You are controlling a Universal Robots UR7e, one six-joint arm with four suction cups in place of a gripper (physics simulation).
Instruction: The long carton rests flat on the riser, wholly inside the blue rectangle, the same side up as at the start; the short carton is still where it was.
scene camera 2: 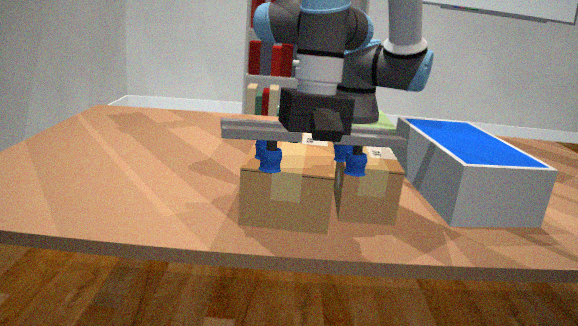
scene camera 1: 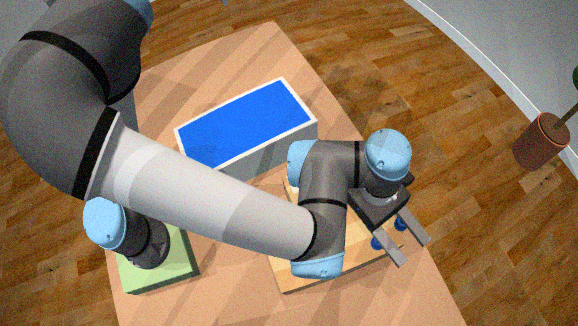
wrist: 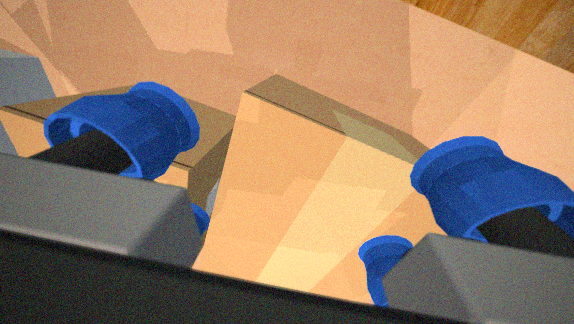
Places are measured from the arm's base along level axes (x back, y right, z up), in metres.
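Pixels of known places: hand at its tool point: [scene camera 2: 308,165] [wrist: 294,196]; arm's base at its link origin: [scene camera 2: 353,117] [scene camera 1: 147,242].
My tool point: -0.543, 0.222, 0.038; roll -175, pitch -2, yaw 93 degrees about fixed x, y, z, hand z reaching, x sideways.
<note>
For each thing: its top centre in the pictures, then the offset to it from my tool point, as dx, dy, dz. Level surfaces: height alone.
- long carton at its top centre: [wrist: 280,288] [scene camera 2: 294,144] [scene camera 1: 335,240] +0.110, +0.011, +0.001
- table at its surface level: dz -0.103
- short carton at its top centre: [wrist: 116,227] [scene camera 2: 368,155] +0.066, -0.125, +0.001
- grey riser at its top centre: [scene camera 2: 467,139] [scene camera 1: 239,123] +0.158, -0.377, +0.017
- blue rectangle at its top centre: [scene camera 2: 467,139] [scene camera 1: 239,123] +0.158, -0.377, +0.017
The long carton [scene camera 2: 284,198] [scene camera 1: 357,247] [wrist: 296,193] rests flat on the table [scene camera 2: 120,182], tape side up. The short carton [scene camera 2: 370,198] [wrist: 206,121] stands close on its right, next to the riser; the arm hides it in scene camera 1. My suction gripper [scene camera 2: 311,160] [scene camera 1: 388,233] [wrist: 300,169] is down on both cartons: the left pair of blue cups presses on the long carton's top, the right pair sits on the short carton's top. The grey riser [scene camera 2: 497,198] [scene camera 1: 278,149] with the blue rectangle [scene camera 2: 469,141] [scene camera 1: 246,121] is bare.
The arm's green base plinth [scene camera 1: 161,271] [scene camera 2: 384,119] stands behind the cartons. A bookshelf [scene camera 2: 247,81] is against the back wall. A brown plant pot [scene camera 1: 540,140] stands on the floor by the wall. The table's front edge is near the cartons.
</note>
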